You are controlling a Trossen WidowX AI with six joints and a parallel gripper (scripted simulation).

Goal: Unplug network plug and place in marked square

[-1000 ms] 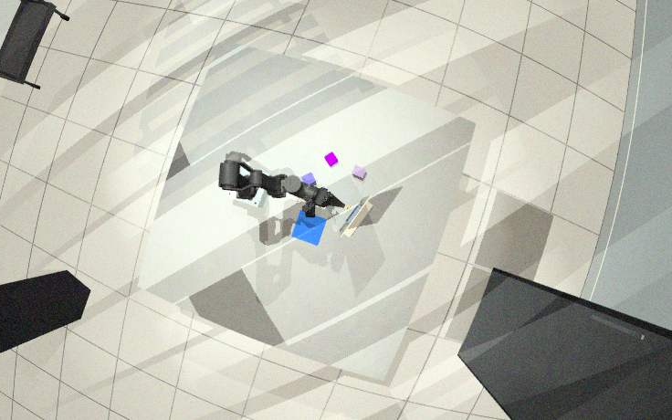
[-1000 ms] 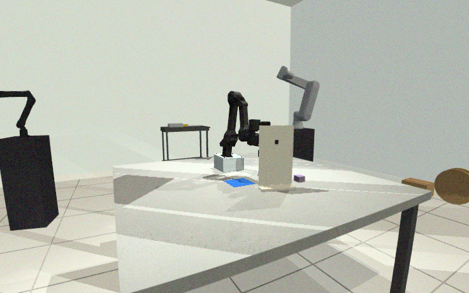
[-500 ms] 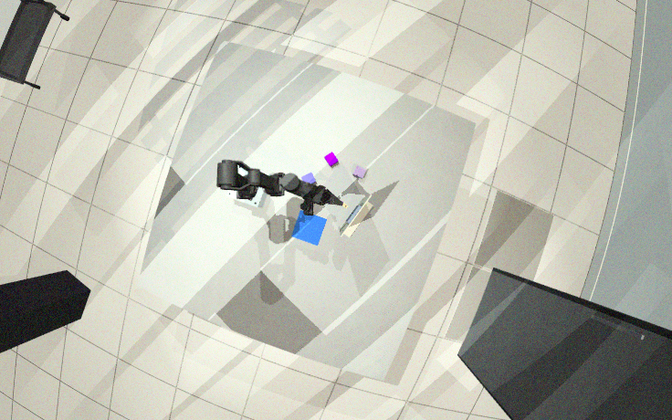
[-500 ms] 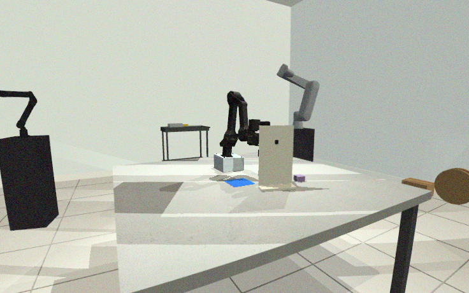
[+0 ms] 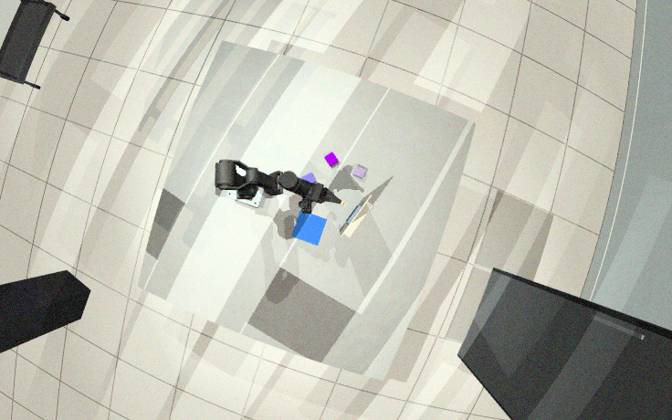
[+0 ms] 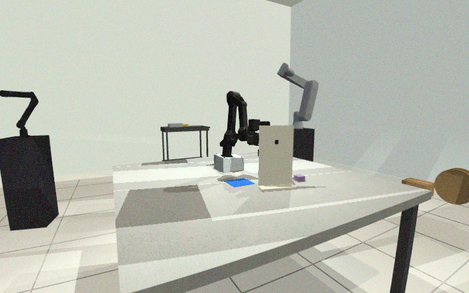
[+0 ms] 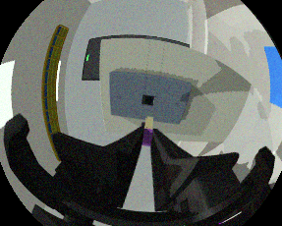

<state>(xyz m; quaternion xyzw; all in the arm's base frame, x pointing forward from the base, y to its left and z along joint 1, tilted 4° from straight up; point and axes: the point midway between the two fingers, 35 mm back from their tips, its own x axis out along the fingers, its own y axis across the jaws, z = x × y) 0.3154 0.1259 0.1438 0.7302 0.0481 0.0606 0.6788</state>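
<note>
Right now my gripper tip is 60 mm past the blue marked square, 160 mm to the left of it and 220 mm above it. The rest, counted from my gripper tip: cream panel: 70 mm ahead, 20 mm to the right, 80 mm below; plug: 10 mm ahead.
</note>
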